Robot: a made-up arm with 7 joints.
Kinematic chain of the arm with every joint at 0, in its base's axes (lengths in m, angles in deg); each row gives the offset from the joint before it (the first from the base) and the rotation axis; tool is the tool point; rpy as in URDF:
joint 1: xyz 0 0 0.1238 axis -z
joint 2: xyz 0 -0.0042 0.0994 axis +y
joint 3: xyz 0 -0.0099 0.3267 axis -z
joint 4: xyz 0 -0.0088 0.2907 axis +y
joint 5: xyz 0 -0.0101 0.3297 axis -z
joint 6: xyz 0 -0.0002 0.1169 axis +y
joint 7: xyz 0 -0.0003 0.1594 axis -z
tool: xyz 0 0 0 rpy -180 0 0
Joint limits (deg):
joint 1: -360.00..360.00
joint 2: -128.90..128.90
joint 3: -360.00..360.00
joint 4: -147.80..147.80
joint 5: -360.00..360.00
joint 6: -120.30..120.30
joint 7: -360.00..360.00
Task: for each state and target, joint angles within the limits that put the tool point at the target. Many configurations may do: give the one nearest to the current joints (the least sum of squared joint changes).
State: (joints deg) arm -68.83 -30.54 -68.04 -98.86 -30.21 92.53 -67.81
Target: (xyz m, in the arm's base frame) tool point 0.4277 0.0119 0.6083
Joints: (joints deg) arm -97.52 -5.00 -95.31 -137.30 -25.20 90.15 -67.81
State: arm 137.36 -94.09 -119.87 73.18 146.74 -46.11 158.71
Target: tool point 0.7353 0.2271 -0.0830
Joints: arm 127.73 -88.29 -120.55 79.14 147.22 -50.08 158.71
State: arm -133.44 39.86 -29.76 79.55 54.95 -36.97 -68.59
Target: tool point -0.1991 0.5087 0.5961
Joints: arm -104.16 1.68 -2.95 117.91 57.47 -33.67 -68.59
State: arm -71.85 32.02 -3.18 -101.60 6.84 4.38 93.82
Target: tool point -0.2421 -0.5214 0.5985
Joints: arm -64.82 -1.76 3.18 -112.09 6.82 1.32 93.82
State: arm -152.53 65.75 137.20 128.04 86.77 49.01 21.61
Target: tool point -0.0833 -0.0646 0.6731
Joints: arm -157.44 65.22 172.78 134.87 85.89 57.80 21.61
